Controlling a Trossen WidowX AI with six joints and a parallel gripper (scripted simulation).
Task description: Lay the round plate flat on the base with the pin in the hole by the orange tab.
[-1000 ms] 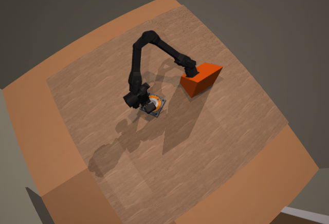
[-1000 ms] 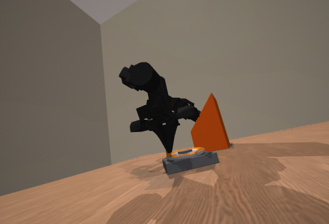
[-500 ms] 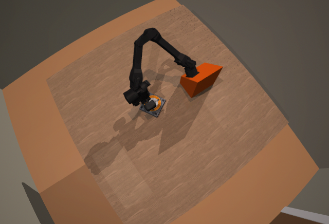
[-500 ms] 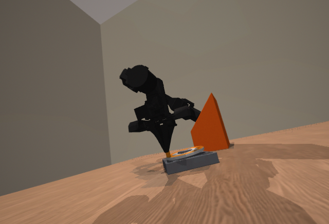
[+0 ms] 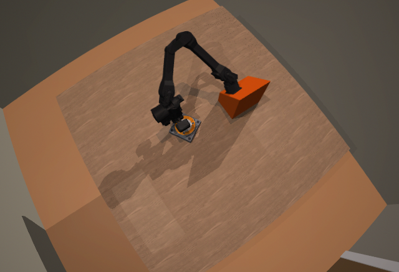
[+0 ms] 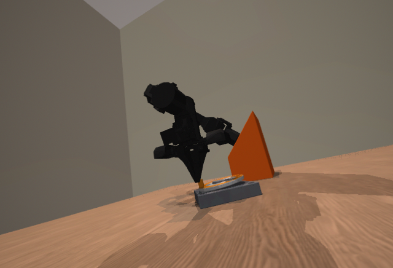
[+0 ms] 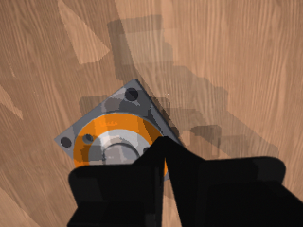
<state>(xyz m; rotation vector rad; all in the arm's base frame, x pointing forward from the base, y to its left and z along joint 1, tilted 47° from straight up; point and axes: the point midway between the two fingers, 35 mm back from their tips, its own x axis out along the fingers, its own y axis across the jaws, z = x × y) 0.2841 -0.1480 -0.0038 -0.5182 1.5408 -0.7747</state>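
Right now the grey square base is 20 mm behind my gripper tip, 50 mm to the left of it and 20 mm below it.
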